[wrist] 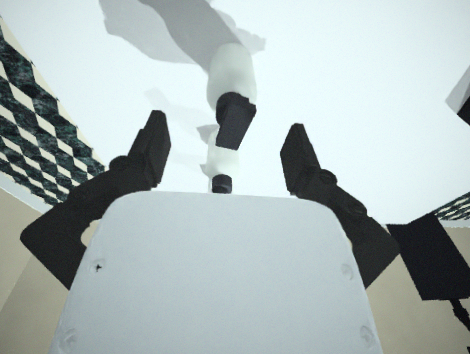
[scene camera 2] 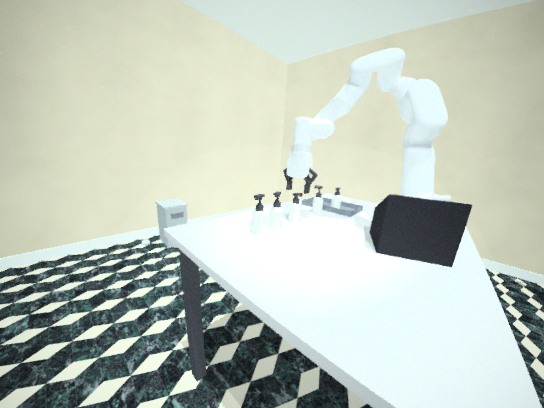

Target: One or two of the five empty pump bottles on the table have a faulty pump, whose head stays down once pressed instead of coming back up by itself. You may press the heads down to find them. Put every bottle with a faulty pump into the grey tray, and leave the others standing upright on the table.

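Places are measured from the arm's base along level axes (x ahead, y left, z up), in millimetres.
Where they show: gripper, between the fingertips: [wrist: 228, 133] [scene camera 2: 297, 191]; arm's base, origin of its link: [scene camera 2: 415, 206].
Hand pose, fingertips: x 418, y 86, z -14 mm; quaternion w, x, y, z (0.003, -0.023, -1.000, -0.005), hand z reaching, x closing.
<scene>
Things, the pixels of their top centre, and the offset from my fingertips. "spot": a spot on its surface instead. Level surfaces: height alone.
- white bottle, centre of its top: [wrist: 231, 135] [scene camera 2: 296, 193] dx -3, dy +8, dz -7 mm
- fifth bottle, centre of its top: [scene camera 2: 338, 187] dx -35, dy -350, dz -5 mm
- grey tray, a spot on its surface: [scene camera 2: 350, 212] spot: dx -146, dy -279, dz -107 mm
- farther bottle, a spot on its surface: [wrist: 223, 161] spot: dx +4, dy +100, dz -61 mm
- white table, height of its surface: dz -132 mm
My gripper [scene camera 2: 298, 190] [wrist: 228, 133] is open and empty, pointing down just above the third bottle from the left in the scene view. That white bottle [scene camera 2: 295, 213] [wrist: 232, 72] stands upright; its black head sits low on its collar, between and below the fingers. Two bottles [scene camera 2: 258, 221] [scene camera 2: 276, 216] to its left have raised heads on visible stems. Another bottle [scene camera 2: 318, 204] with a raised head stands beside the tray. The fifth bottle [scene camera 2: 337, 200] stands upright inside the grey tray [scene camera 2: 350, 212]. Part of a farther bottle [wrist: 223, 161] shows beyond the near one in the wrist view.
The white table [scene camera 2: 320, 280] carries a large black box [scene camera 2: 422, 230] on its right side, in front of the arm's base. A grey box [scene camera 2: 171, 218] stands beyond the table's left corner. A dark panel [wrist: 430, 260] shows at the right of the wrist view.
</scene>
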